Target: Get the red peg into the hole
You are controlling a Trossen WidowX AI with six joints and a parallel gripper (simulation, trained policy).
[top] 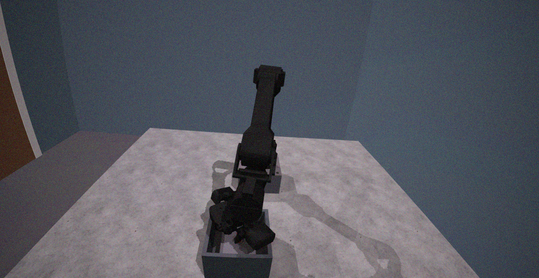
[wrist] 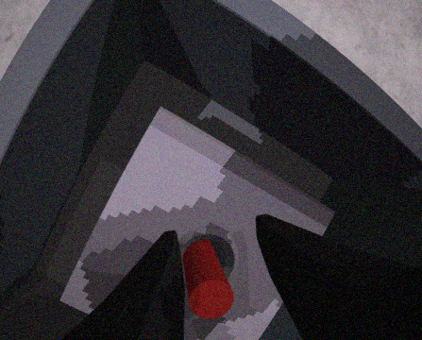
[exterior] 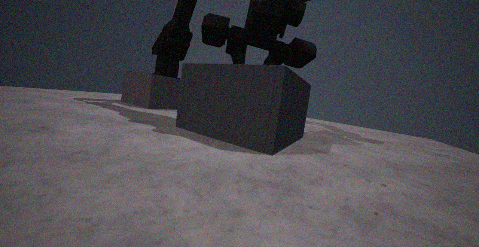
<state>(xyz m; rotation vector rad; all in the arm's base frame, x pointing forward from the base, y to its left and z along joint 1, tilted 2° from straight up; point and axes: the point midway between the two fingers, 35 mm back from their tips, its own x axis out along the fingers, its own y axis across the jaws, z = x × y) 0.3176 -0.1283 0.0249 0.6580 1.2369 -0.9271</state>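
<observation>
My gripper tip is 20 mm to the right of the red peg and 20 mm above it. From my gripper tip the other things lie so: pale plate (20 mm to the left, 20 mm below); grey box (40 mm below, 20 mm to the left).
</observation>
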